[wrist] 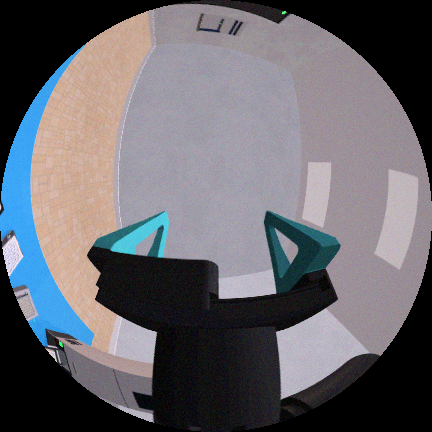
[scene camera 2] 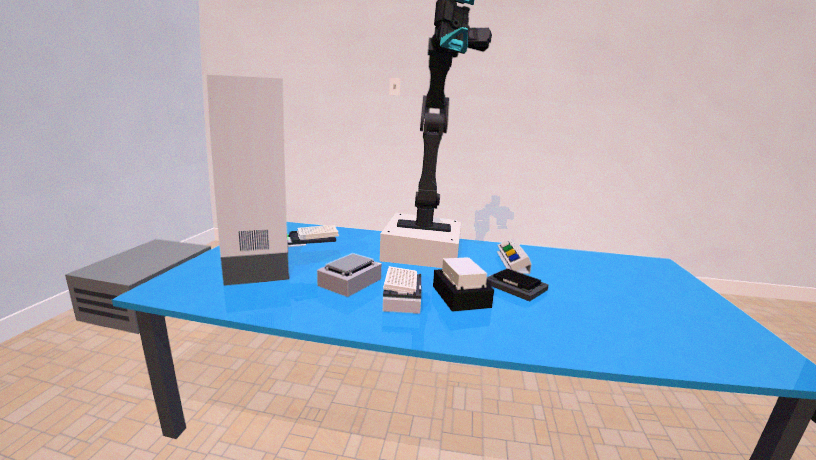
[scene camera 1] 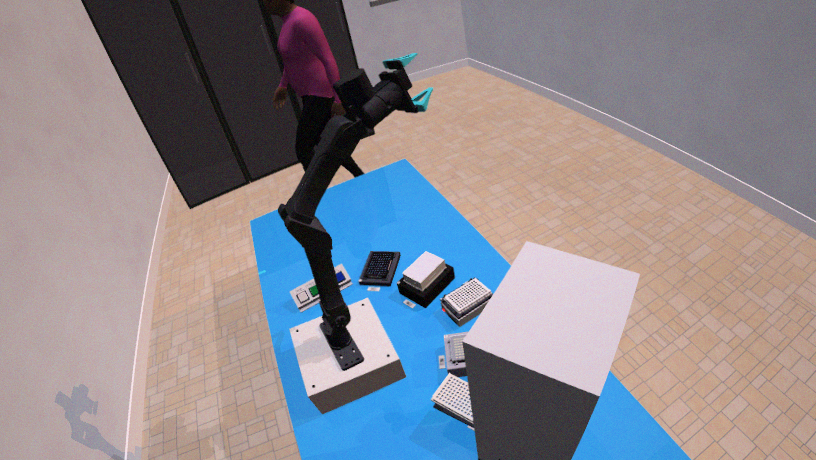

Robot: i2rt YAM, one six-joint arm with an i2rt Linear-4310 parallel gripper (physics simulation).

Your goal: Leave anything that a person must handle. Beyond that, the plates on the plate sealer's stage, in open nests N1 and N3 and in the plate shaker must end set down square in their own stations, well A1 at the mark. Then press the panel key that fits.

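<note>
My gripper [scene camera 1: 424, 72] [wrist: 215, 216] is open and empty, high above the table. A black plate [scene camera 1: 380, 267] [scene camera 2: 517, 280] lies on a dark low nest. A tall white plate or stack [scene camera 1: 424, 269] [scene camera 2: 464, 272] is on a black station. A white plate [scene camera 1: 467, 293] [scene camera 2: 401, 280] sits on a light station with a dark top. A grey station [scene camera 1: 450, 361] [scene camera 2: 348, 281] bears a plate, partly hidden in scene camera 1. Another white plate [scene camera 1: 454, 395] [scene camera 2: 317, 231] looks askew over a dark base. The key panel [scene camera 1: 298, 305] [scene camera 2: 514, 257] shows white, green, yellow and blue keys. Labels and A1 marks are unreadable.
A tall white and dark tower [scene camera 1: 548, 320] [scene camera 2: 248, 165] stands on the blue table [scene camera 1: 365, 211] [scene camera 2: 617, 320] beside the stations. A person in pink [scene camera 1: 308, 54] is beyond the table's far end, near dark cabinets [scene camera 1: 228, 85]. A grey floor unit [scene camera 2: 137, 262] stands beyond the table.
</note>
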